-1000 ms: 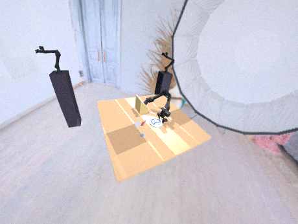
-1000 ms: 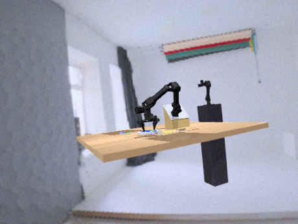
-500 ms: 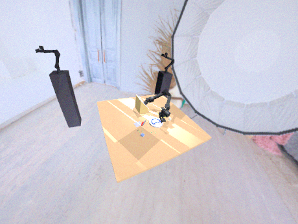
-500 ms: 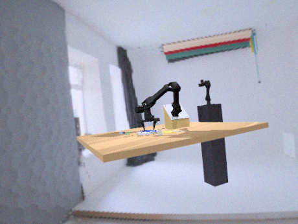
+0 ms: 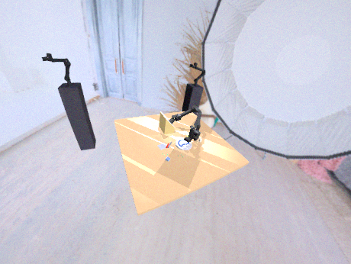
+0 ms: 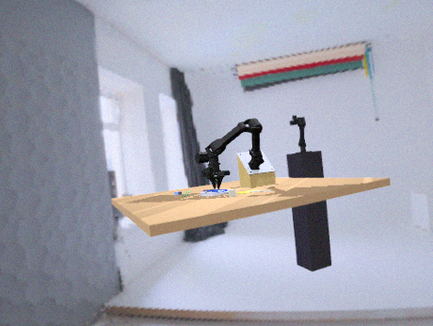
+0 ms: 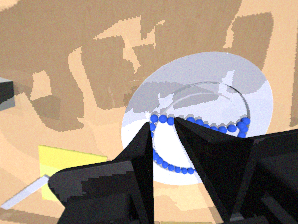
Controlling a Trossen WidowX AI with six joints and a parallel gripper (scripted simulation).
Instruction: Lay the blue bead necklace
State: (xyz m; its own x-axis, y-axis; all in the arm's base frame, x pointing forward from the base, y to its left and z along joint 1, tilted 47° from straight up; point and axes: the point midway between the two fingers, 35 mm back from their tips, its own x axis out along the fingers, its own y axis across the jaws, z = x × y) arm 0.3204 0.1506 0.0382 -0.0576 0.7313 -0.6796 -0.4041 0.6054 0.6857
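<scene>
My gripper tip is now 20 mm past the round bead board, 60 mm to the left of it and 20 mm above it. The rest, counted from my gripper tip: yellow flat piece (150 mm behind, 100 mm to the left, 30 mm below); then red-and-grey object (40 mm behind, 240 mm to the right, 30 mm below); then white cylinder (20 mm behind, 180 mm to the left, 20 mm below).
</scene>
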